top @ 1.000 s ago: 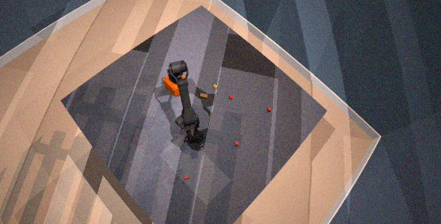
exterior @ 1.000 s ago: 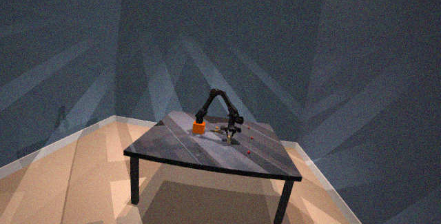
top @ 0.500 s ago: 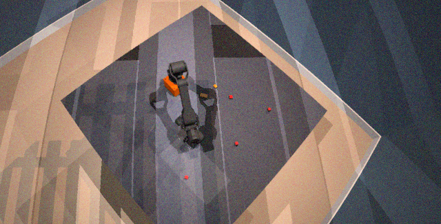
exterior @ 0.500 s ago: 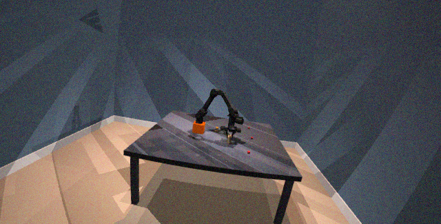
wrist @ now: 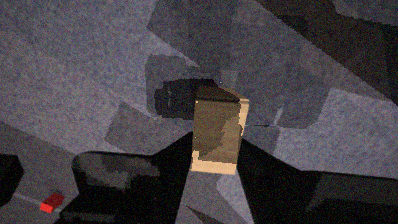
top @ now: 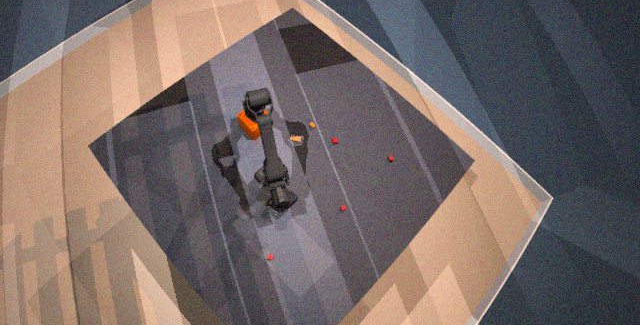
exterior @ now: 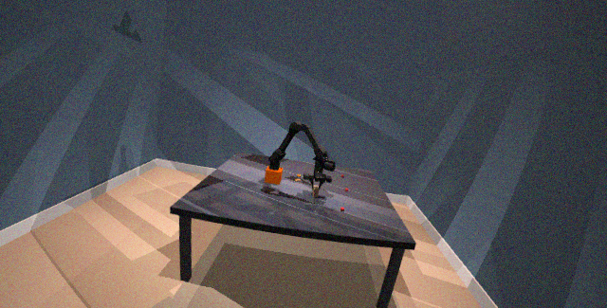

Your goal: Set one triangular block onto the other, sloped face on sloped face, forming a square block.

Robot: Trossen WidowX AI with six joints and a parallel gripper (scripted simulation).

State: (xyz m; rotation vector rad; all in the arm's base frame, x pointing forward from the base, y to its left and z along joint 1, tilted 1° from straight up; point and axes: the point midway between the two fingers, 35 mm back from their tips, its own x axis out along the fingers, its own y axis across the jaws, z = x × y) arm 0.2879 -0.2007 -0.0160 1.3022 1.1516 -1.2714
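Right now my gripper tip is 10 mm to the right of the tan triangular block and 10 mm below it. Round my gripper tip: small tan piece 260 mm to the left, 100 mm behind, 40 mm below.
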